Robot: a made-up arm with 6 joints.
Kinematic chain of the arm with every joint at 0, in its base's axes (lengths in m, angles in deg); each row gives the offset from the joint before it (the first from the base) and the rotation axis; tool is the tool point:
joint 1: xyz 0 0 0.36 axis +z
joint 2: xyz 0 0 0 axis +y
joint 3: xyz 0 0 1.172 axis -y
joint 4: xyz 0 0 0 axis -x
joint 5: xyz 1.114 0 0 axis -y
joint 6: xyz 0 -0.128 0 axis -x
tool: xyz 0 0 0
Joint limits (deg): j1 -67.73..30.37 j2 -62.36..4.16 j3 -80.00..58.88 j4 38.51..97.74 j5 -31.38..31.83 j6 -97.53..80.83
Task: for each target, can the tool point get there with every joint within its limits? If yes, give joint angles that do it. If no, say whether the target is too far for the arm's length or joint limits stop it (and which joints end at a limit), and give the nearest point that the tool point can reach.
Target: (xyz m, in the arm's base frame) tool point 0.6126 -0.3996 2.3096
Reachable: yes | joints -33.21 -3.63 33.89 90.52 24.42 -22.31
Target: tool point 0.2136 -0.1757 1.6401
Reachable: yes | joints -32.70 -41.25 -26.74 75.32 19.93 -29.43
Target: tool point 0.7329 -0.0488 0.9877
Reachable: yes | joints -1.77 -12.91 -46.66 78.23 -3.40 -27.09
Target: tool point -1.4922 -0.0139 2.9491
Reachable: no: too far | nearest point -1.1189 -0.0104 2.3015 | short by 0.747 m
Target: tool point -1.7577 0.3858 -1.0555
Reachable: no: joint limits stop it (at a limit: joint 1, joint 2, joint 3, joint 4) | nearest point 0.0125 -0.2949 0.4288 | short by 2.408 m
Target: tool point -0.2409 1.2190 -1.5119
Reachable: no: joint limits stop it (at a limit: joint 1, joint 2, joint 3, joint 4) | nearest point 0.2713 0.1790 0.4336 | short by 2.265 m
